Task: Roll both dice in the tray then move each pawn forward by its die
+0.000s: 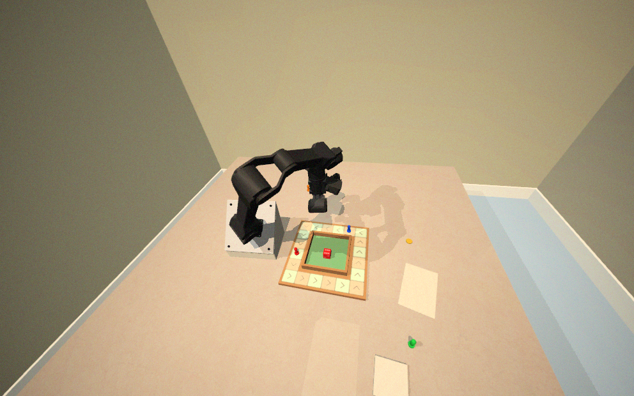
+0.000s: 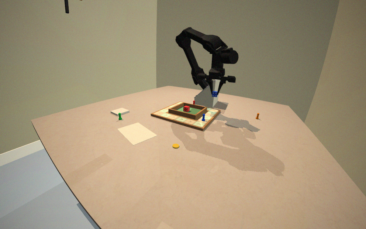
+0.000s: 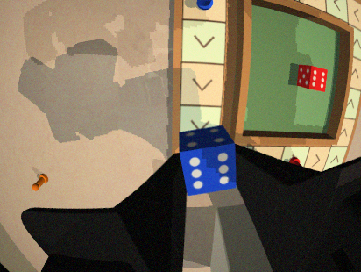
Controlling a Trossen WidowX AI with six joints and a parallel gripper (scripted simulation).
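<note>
The red pawn is 14 cm to the right of my gripper tip, 9 cm below it and 7 cm behind it. Also, from my gripper tip: blue pawn (11 cm ahead, 9 cm below, 1 cm to the right); then green tray (12 cm to the right, 11 cm below, 5 cm ahead); then orange pawn (24 cm to the left, 11 cm behind, 10 cm below).
</note>
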